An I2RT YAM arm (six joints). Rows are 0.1 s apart.
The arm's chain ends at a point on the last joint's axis. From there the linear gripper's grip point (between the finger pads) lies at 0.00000 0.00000 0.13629 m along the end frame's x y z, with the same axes.
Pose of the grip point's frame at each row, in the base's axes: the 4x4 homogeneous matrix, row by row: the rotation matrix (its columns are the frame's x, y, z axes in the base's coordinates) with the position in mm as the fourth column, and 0 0 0 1 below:
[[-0.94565 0.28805 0.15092 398.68], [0.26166 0.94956 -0.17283 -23.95], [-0.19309 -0.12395 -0.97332 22.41], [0 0 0 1]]
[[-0.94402 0.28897 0.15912 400.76], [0.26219 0.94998 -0.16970 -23.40], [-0.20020 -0.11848 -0.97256 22.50], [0 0 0 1]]
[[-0.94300 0.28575 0.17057 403.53], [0.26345 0.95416 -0.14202 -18.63], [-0.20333 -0.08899 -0.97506 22.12], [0 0 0 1]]
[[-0.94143 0.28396 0.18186 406.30], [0.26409 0.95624 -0.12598 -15.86], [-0.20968 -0.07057 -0.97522 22.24], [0 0 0 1]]
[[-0.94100 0.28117 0.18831 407.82], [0.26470 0.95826 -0.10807 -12.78], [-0.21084 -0.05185 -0.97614 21.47], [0 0 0 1]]
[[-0.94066 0.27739 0.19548 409.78], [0.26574 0.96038 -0.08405 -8.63], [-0.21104 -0.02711 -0.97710 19.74], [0 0 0 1]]
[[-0.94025 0.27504 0.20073 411.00], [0.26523 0.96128 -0.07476 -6.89], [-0.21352 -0.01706 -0.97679 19.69], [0 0 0 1]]
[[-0.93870 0.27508 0.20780 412.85], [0.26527 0.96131 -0.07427 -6.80], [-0.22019 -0.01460 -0.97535 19.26], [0 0 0 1]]
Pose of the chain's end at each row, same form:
[[-0.94565 0.28805 0.15092 378.11], [0.26166 0.94956 -0.17283 -0.39], [-0.19309 -0.12395 -0.97332 155.06], [0 0 0 1]]
[[-0.94402 0.28897 0.15912 379.07], [0.26219 0.94998 -0.16970 -0.27], [-0.20020 -0.11848 -0.97256 155.05], [0 0 0 1]]
[[-0.94300 0.28575 0.17057 380.28], [0.26345 0.95416 -0.14202 0.73], [-0.20333 -0.08899 -0.97506 155.01], [0 0 0 1]]
[[-0.94143 0.28396 0.18186 381.51], [0.26409 0.95624 -0.12598 1.31], [-0.20968 -0.07057 -0.97522 155.15], [0 0 0 1]]
[[-0.94100 0.28117 0.18831 382.16], [0.26470 0.95826 -0.10807 1.95], [-0.21084 -0.05185 -0.97614 154.51], [0 0 0 1]]
[[-0.94066 0.27739 0.19548 383.14], [0.26574 0.96038 -0.08405 2.83], [-0.21104 -0.02711 -0.97710 152.91], [0 0 0 1]]
[[-0.94025 0.27504 0.20073 383.64], [0.26523 0.96128 -0.07476 3.30], [-0.21352 -0.01706 -0.97679 152.82], [0 0 0 1]]
[[-0.93870 0.27508 0.20780 384.53], [0.26527 0.96131 -0.07427 3.32], [-0.22019 -0.01460 -0.97535 152.19], [0 0 0 1]]

